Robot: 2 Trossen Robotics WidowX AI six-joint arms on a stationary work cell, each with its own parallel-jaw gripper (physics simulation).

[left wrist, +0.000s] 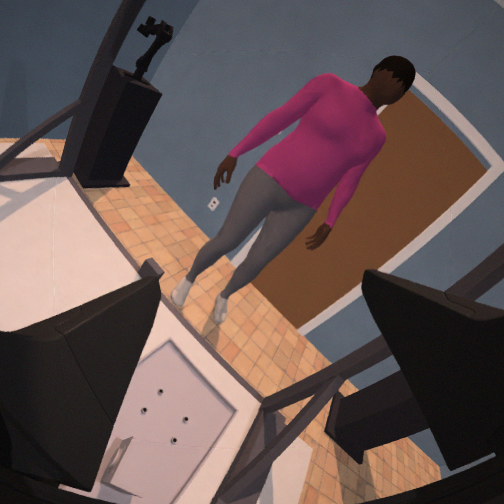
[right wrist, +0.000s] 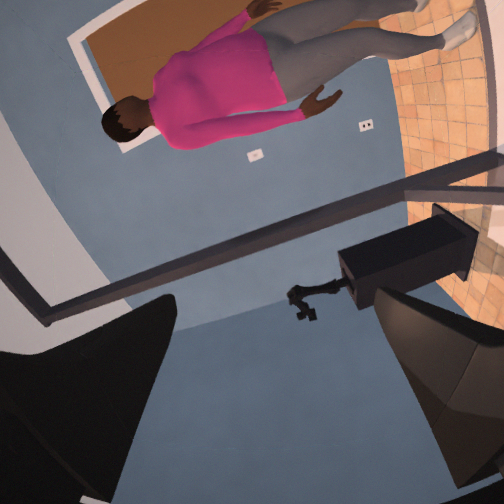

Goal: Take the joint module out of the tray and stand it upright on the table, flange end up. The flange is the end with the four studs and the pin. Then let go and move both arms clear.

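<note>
The joint module and the tray are not in either view. My left gripper (left wrist: 260,320) is open wide and empty; its two dark fingers frame the view, which looks out over the table's edge toward the room. My right gripper (right wrist: 275,350) is also open wide and empty, and it points at the blue wall, away from the table. A pale grey plate (left wrist: 165,420) with several small holes lies on the white table below the left gripper.
A person in a pink top (left wrist: 310,165) stands on the tiled floor in front of a brown door; the person also shows in the right wrist view (right wrist: 225,85). Dark frame bars (left wrist: 305,390) run along the table edge. A black pedestal with a small arm (left wrist: 120,125) stands at the table's far corner.
</note>
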